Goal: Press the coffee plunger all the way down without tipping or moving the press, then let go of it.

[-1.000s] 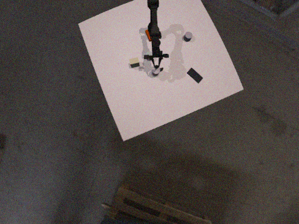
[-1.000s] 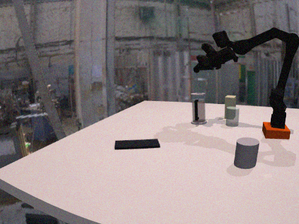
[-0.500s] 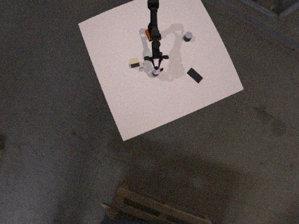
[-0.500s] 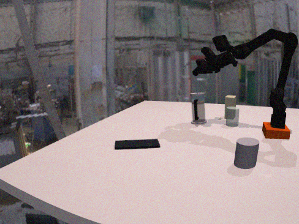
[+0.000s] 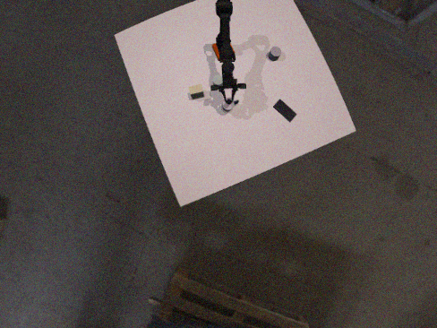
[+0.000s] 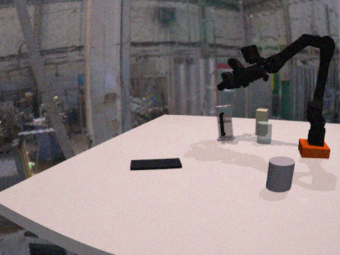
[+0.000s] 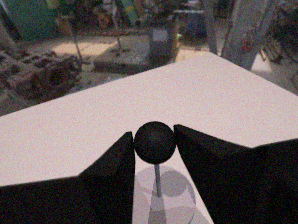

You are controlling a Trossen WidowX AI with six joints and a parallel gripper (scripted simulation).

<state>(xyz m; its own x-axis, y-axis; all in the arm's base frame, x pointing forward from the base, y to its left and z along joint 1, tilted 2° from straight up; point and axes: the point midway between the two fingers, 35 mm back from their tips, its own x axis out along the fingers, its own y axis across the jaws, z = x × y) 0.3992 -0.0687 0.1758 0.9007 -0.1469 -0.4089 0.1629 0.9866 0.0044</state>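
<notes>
The coffee press lies 11 cm below my gripper tip, 2 cm to the left of it and 2 cm behind it. From my gripper tip the other things lie so: grey cylinder (40 cm to the left, 31 cm behind, 18 cm below); beige block (16 cm to the right, 16 cm below, 16 cm behind).
</notes>
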